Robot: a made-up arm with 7 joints. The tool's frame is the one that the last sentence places.
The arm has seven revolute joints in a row. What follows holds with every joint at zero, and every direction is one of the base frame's.
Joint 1 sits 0.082 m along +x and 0.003 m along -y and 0.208 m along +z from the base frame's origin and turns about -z.
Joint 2 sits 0.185 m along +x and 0.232 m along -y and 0.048 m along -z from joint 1 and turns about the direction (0.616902, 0.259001, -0.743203).
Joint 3 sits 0.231 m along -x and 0.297 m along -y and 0.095 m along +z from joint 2 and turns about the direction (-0.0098, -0.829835, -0.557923).
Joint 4 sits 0.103 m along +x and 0.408 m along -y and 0.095 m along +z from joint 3 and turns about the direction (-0.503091, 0.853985, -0.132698).
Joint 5 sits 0.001 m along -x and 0.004 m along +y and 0.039 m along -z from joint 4 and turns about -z.
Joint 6 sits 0.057 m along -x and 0.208 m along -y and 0.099 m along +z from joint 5 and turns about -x.
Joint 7 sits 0.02 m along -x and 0.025 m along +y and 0.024 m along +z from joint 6 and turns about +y.
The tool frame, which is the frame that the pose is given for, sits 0.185 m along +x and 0.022 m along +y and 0.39 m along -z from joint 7; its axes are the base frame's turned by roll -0.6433, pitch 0.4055 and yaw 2.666 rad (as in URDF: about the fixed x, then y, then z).
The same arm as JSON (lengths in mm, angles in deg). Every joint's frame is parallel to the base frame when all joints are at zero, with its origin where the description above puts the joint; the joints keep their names.
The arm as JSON. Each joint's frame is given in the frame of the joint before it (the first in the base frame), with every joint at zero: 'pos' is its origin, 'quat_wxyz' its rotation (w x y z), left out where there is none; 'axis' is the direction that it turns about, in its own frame. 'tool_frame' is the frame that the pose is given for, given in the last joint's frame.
{"length_unit": "mm", "angle_unit": "deg", "joints": [{"joint": "joint 1", "pos": [82.0, -3.0, 208.0], "axis": [0.0, 0.0, -1.0]}, {"joint": "joint 2", "pos": [185.0, -232.0, -48.0], "axis": [0.616902, 0.259001, -0.743203]}, {"joint": "joint 3", "pos": [-231.0, -297.0, 95.0], "axis": [-0.0098, -0.829835, -0.557923]}, {"joint": "joint 4", "pos": [103.0, -408.0, 95.0], "axis": [-0.503091, 0.853985, -0.132698]}, {"joint": "joint 5", "pos": [-1.0, 4.0, -39.0], "axis": [0.0, 0.0, -1.0]}, {"joint": "joint 6", "pos": [-57.0, -208.0, 99.0], "axis": [-1.0, 0.0, 0.0]}, {"joint": "joint 7", "pos": [-20.0, 25.0, 24.0], "axis": [0.0, 1.0, 0.0]}], "tool_frame": {"pos": [185.0, 22.0, -390.0], "quat_wxyz": [0.157037, -0.258604, -0.255942, 0.918127]}}
